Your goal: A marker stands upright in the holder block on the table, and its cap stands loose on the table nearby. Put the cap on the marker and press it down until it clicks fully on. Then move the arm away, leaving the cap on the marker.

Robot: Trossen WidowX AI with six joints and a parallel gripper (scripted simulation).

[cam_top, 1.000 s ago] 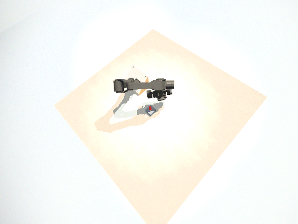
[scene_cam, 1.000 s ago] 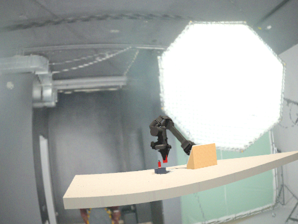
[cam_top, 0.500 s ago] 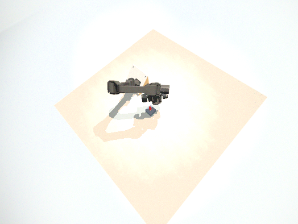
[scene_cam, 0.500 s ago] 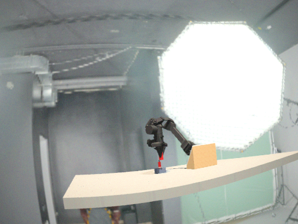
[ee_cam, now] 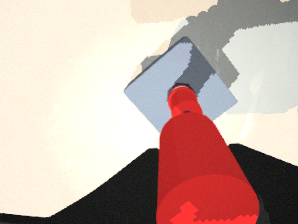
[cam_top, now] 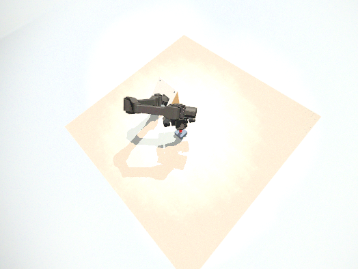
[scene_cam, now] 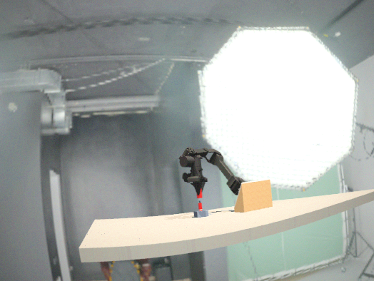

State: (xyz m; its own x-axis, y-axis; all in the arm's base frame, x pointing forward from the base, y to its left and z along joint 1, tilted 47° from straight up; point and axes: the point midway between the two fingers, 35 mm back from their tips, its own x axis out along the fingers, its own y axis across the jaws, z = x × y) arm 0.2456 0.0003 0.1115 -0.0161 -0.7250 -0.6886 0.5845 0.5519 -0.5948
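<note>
Now: gripper tip 110 mm above the holder block. Also, from my gripper tip: red cap (10 mm above).
</note>
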